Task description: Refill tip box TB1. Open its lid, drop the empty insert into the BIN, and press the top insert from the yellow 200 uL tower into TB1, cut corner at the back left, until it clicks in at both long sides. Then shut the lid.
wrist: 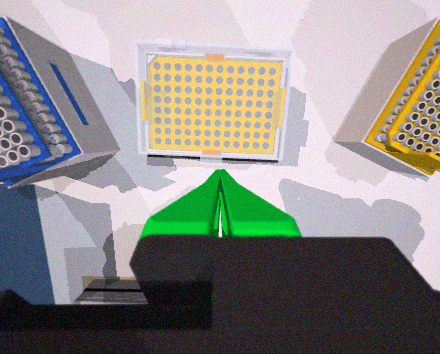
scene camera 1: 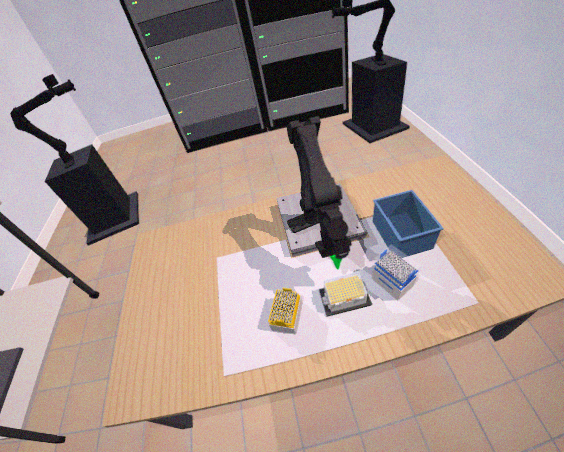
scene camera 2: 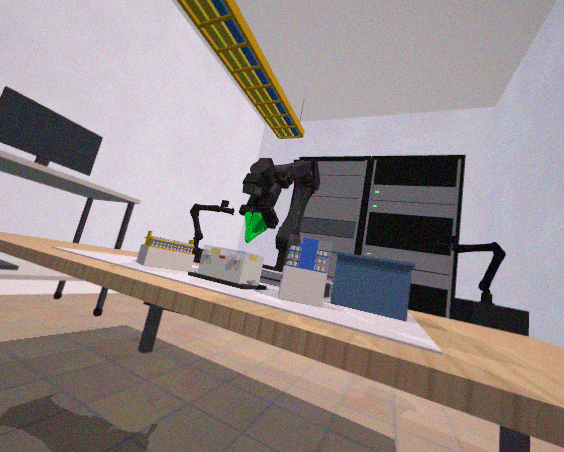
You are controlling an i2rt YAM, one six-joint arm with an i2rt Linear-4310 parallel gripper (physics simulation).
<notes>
My gripper (scene camera 2: 246, 241) is shut and holds nothing. Also in view: a 200 uL insert tower (scene camera 2: 303, 280). Further things: a clear lid (scene camera 1: 350, 286) and a blue bin (scene camera 2: 379, 286).
The 200 uL insert tower also shows in the wrist view (wrist: 59, 128) and in scene camera 1 (scene camera 1: 394, 271). The clear lid is seen too in the wrist view (wrist: 210, 100). My gripper also shows in the wrist view (wrist: 220, 177).
</notes>
